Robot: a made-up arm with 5 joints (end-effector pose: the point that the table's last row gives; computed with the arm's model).
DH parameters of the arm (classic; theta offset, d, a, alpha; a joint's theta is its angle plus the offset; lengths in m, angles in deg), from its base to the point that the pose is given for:
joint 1: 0 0.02 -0.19 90
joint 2: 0 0 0.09 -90
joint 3: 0 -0.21 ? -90
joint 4: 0 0.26 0.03 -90
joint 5: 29.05 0 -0.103 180
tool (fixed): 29.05 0.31 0 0
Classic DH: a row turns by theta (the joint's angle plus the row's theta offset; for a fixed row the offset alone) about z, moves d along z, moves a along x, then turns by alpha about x.
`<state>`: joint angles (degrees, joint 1 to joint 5).
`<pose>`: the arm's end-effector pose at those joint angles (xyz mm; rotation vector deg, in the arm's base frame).
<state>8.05 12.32 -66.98 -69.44 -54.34</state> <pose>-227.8 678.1 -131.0 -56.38 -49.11 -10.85</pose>
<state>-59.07 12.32 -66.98 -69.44 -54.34</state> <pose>536.2 473.5 -131.0 -79.51 -10.47 -67.50</pose>
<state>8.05 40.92 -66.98 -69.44 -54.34</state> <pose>-163.4 687.2 -84.2 -50.61 -73.98 -27.07</pose>
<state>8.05 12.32 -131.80 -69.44 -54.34</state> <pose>472.1 427.6 12.6 -65.14 -9.55 -67.67</pose>
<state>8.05 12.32 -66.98 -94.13 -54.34</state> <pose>-195.3 675.5 -262.3 -77.64 -61.64 -12.81</pose>
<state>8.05 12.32 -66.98 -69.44 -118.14</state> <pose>-278.9 617.7 -56.2 -75.87 -12.23 43.48</pose>
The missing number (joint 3, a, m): -0.36
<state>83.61 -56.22 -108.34 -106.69 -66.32</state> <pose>-567.6 -151.0 -572.6 -117.58 -57.18 74.76</pose>
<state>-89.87 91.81 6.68 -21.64 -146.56</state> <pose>120.1 286.6 -312.3 -101.52 59.83 42.60</pose>
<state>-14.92 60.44 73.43 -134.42 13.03</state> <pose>-90.2 -423.3 -539.2 61.80 -142.79 87.10</pose>
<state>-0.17 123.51 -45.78 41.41 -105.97</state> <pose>-259.6 219.6 93.3 -35.53 -94.75 73.81</pose>
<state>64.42 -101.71 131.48 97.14 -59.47</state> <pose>-4.6 -406.8 93.7 -2.28 -49.32 -44.77</pose>
